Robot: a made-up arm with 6 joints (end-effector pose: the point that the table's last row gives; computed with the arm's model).
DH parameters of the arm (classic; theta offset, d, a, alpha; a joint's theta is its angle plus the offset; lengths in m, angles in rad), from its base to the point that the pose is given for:
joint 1: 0 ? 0 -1.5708
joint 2: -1.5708 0 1.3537 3.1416
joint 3: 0 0 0 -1.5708
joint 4: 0 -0.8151 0 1.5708
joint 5: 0 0.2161 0 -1.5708
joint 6: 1.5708 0 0 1.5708
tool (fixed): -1.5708 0 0 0
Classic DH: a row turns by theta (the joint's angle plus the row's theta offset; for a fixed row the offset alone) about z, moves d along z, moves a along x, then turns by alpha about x.
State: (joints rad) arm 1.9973 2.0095 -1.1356 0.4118 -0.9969 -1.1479
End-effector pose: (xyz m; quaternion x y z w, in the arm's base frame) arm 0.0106 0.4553 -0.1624 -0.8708 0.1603 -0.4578 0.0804
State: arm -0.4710 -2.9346 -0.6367 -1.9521 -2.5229 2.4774
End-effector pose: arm -0.5607 0.3758 -0.0863 0.8245 0.3188 -0.3268 0.3343
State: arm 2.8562 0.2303 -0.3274 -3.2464 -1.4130 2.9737
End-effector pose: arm -1.0321 0.0788 1.4020 0.4271 0.0447 0.8926 0.1371
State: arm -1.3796 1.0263 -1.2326 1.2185 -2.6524 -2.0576
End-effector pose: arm 0.0782 -0.7966 0.4390 0.5331 -0.6630 0.4854 0.2016
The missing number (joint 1, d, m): 0.4962
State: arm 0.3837 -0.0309 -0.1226 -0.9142 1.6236 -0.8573
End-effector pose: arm 0.7487 0.1600 1.6042 0.6560 -0.5903 0.0451 0.4682
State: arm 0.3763 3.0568 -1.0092 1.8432 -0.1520 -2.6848
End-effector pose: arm -0.5258 -0.1453 -0.3273 0.3862 -0.7778 0.4003 0.2927
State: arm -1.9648 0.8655 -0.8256 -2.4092 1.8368 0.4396
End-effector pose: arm -0.1547 -0.7907 0.5819 -0.0047 -0.3070 0.7569 0.5769
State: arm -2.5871 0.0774 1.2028 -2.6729 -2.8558 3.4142
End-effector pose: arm -0.3609 -0.4503 2.5394 0.8956 0.1558 -0.4123 0.0608
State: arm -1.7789 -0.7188 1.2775 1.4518 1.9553 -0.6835
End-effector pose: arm 0.2690 1.3979 2.1688 -0.9626 0.1516 0.1799 0.1342
